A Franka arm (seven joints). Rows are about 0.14 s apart.
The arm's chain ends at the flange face. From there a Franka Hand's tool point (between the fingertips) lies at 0.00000 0.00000 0.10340 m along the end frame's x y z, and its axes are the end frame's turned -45 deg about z.
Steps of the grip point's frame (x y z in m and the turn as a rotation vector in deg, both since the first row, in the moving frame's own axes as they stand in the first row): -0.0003 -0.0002 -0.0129 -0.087 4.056 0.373; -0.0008 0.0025 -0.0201 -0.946 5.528 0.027; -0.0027 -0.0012 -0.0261 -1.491 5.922 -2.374; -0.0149 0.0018 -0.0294 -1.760 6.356 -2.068; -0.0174 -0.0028 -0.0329 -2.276 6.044 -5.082; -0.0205 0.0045 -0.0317 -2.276 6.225 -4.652; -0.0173 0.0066 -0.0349 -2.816 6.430 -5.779; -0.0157 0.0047 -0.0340 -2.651 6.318 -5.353
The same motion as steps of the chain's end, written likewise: -0.0057 0.0051 -0.0126 2.807 2.930 0.373; -0.0070 0.0082 -0.0196 3.240 4.578 0.027; -0.0121 0.0069 -0.0255 3.133 5.242 -2.374; -0.0195 0.0178 -0.0287 3.250 5.739 -2.068; -0.0247 0.0156 -0.0322 2.664 5.883 -5.082; -0.0219 0.0231 -0.0310 2.792 6.011 -4.652; -0.0191 0.0221 -0.0341 2.555 6.538 -5.779; -0.0190 0.0196 -0.0333 2.593 6.342 -5.353
